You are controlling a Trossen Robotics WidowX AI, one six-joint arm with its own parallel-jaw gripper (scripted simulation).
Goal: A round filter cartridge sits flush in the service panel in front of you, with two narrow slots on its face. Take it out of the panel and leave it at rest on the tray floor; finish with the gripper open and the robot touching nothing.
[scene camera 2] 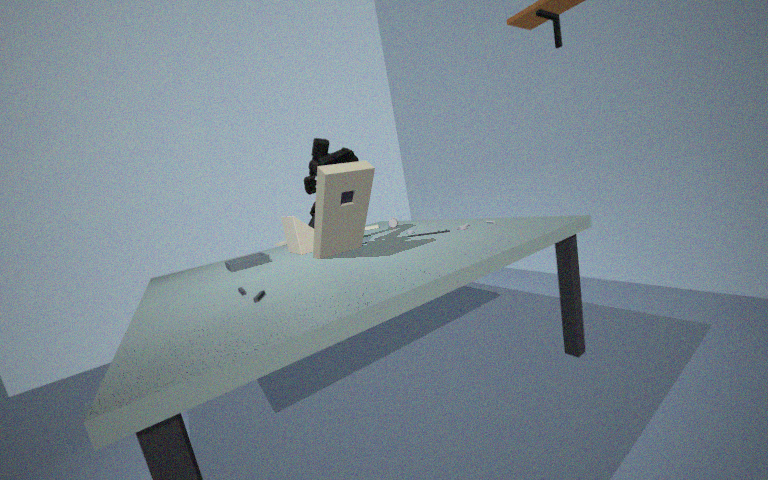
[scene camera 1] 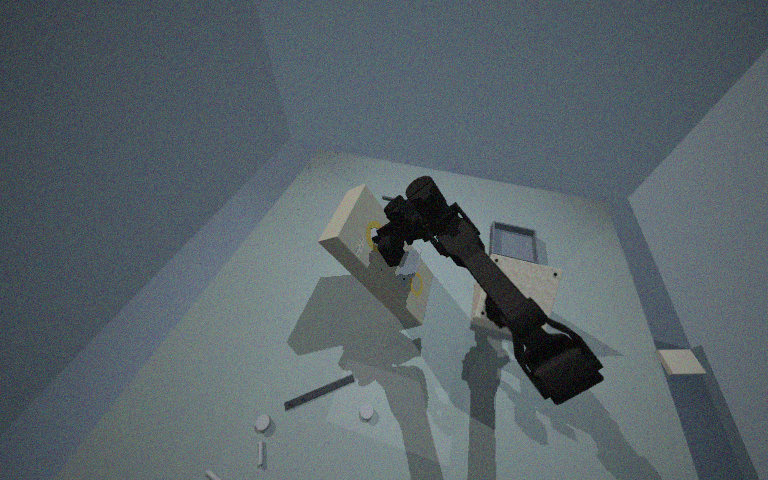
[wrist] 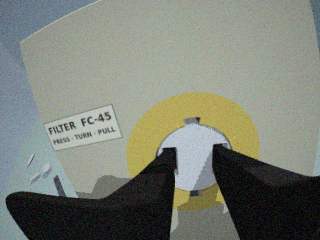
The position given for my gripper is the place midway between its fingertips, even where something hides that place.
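Observation:
You'd find my gripper (scene camera 1: 373, 237) in scene camera 1, along with a beige block (scene camera 1: 676, 362). The wrist view has my gripper as well (wrist: 191, 152), and there's a round filter cartridge (wrist: 192, 145) in it too. Scene camera 2 misses the cartridge, which is hidden by a beige service panel.

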